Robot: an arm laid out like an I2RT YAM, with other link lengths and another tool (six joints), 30 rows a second.
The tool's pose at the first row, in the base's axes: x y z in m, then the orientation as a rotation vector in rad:
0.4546 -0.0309 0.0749 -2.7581 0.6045 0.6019
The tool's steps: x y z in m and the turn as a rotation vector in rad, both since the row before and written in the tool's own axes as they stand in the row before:
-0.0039 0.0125 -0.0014 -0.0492 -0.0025 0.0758
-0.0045 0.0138 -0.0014 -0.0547 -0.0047 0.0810
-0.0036 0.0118 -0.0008 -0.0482 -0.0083 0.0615
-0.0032 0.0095 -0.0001 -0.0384 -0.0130 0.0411
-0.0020 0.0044 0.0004 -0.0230 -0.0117 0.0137
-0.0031 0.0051 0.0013 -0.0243 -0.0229 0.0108
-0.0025 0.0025 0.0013 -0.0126 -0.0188 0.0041
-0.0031 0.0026 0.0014 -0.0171 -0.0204 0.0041
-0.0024 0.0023 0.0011 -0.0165 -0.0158 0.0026
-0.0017 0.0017 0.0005 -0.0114 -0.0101 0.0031
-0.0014 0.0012 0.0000 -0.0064 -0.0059 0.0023
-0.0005 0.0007 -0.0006 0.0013 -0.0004 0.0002
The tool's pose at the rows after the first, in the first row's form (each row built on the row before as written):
0.4463 -0.0410 0.0759 -2.7902 0.7056 0.6450
0.4365 -0.0515 0.0781 -2.8211 0.8157 0.6955
0.4278 -0.0600 0.0806 -2.8444 0.8998 0.7449
0.4203 -0.0662 0.0829 -2.8587 0.9552 0.7927
0.4162 -0.0686 0.0841 -2.8666 0.9718 0.8261
0.4106 -0.0708 0.0853 2.8426 -0.9740 -0.8679
0.4069 -0.0712 0.0859 2.8261 -0.9724 -0.8987
0.4027 -0.0713 0.0868 2.8053 -0.9676 -0.9327
0.3993 -0.0716 0.0877 2.7867 -0.9606 -0.9595
0.3970 -0.0719 0.0886 2.7729 -0.9573 -0.9765
0.3955 -0.0721 0.0897 2.7647 -0.9562 -0.9862
0.3952 -0.0725 0.0906 2.7655 -0.9575 -0.9865

